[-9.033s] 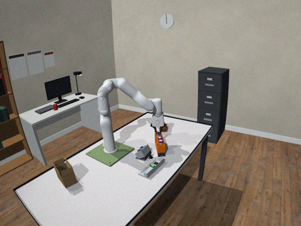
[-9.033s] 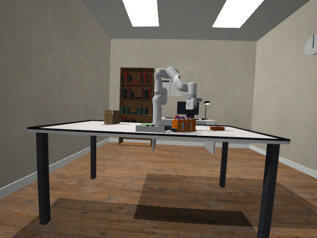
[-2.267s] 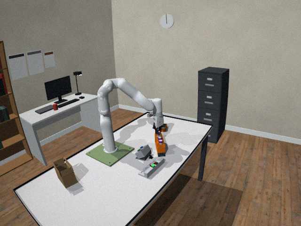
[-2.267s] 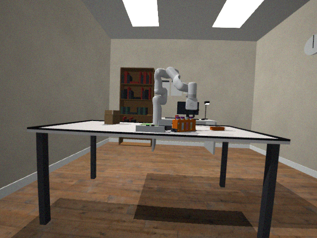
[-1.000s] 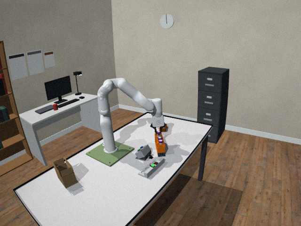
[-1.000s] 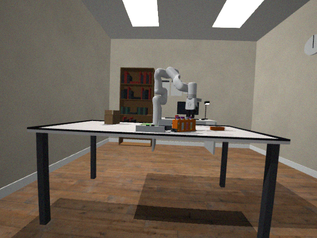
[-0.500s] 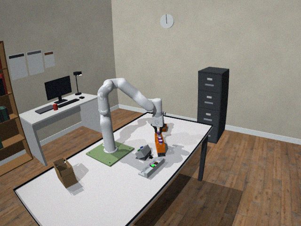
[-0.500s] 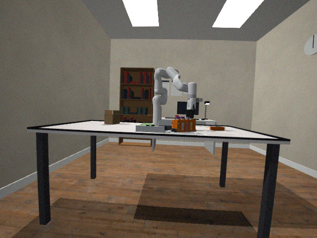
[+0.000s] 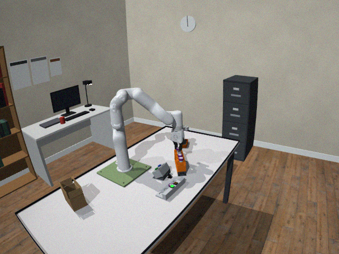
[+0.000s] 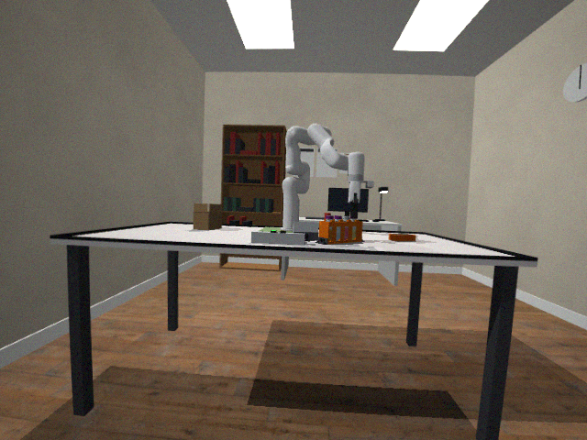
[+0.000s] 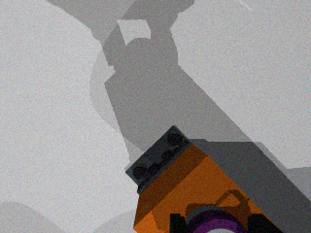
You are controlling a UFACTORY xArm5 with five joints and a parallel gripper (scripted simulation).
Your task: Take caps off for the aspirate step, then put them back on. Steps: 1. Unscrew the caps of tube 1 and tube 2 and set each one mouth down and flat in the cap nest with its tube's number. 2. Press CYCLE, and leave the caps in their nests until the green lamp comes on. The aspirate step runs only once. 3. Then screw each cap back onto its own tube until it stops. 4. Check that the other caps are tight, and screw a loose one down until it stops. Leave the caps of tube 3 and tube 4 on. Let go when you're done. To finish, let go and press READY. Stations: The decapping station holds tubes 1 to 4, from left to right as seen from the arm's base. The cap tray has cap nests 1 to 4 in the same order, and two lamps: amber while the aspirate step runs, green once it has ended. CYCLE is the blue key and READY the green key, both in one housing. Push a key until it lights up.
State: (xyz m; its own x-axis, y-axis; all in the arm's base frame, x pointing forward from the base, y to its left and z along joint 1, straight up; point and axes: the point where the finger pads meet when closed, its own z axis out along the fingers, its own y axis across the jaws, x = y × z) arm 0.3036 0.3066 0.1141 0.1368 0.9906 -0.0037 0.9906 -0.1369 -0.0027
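My hand is 1 cm above the purple cap marked 1. Round my hand: grey key housing (2 cm behind, 23 cm to the right, 8 cm below); cap 4 (9 cm ahead, 13 cm to the right, 2 cm below); blue cycle key (4 cm behind, 21 cm to the right, 6 cm below).
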